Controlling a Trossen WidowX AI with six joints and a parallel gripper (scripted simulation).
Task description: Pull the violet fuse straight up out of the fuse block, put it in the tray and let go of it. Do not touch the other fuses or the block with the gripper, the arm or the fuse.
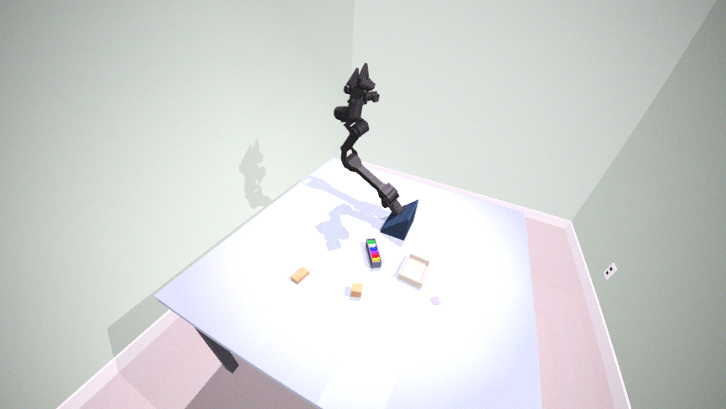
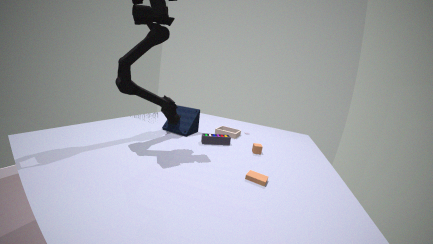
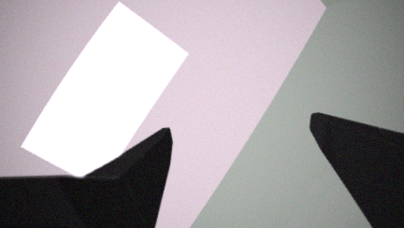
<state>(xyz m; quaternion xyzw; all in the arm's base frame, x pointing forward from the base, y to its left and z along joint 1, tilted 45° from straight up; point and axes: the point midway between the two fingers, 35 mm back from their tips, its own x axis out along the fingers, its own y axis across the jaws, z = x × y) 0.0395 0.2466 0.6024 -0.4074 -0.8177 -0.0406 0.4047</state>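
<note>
The violet fuse is 31 cm ahead of my gripper tip, 22 cm to the left of it and 67 cm below it. The rest, counted from my gripper tip: small pale chip (42 cm ahead, 50 cm to the left, 69 cm below); then cream tray (31 cm ahead, 40 cm to the left, 69 cm below); then small cube (50 cm ahead, 21 cm to the left, 68 cm below).
</note>
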